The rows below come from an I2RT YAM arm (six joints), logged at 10 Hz.
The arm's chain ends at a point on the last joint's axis. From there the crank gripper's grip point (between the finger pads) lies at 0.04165 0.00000 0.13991 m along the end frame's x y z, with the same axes.
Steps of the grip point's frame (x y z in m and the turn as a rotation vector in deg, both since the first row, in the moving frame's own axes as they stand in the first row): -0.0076, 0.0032, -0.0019, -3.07, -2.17, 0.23; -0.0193, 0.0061, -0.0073, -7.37, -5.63, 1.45; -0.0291, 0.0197, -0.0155, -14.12, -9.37, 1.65; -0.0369, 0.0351, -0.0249, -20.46, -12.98, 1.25; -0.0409, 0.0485, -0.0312, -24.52, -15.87, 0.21; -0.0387, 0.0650, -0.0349, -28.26, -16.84, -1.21; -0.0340, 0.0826, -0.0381, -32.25, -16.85, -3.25; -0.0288, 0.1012, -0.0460, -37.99, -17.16, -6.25; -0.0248, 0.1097, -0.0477, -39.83, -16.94, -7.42
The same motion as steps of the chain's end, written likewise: -0.0023, -0.0045, -0.0032, -3.07, -2.17, 0.23; -0.0052, -0.0130, -0.0095, -7.37, -5.63, 1.45; -0.0055, -0.0160, -0.0160, -14.12, -9.37, 1.65; -0.0045, -0.0156, -0.0216, -20.46, -12.98, 1.25; -0.0021, -0.0113, -0.0244, -24.52, -15.87, 0.21; 0.0012, -0.0028, -0.0243, -28.26, -16.84, -1.21; 0.0041, 0.0068, -0.0229, -32.25, -16.85, -3.25; 0.0066, 0.0146, -0.0234, -37.99, -17.16, -6.25; 0.0087, 0.0199, -0.0226, -39.83, -16.94, -7.42
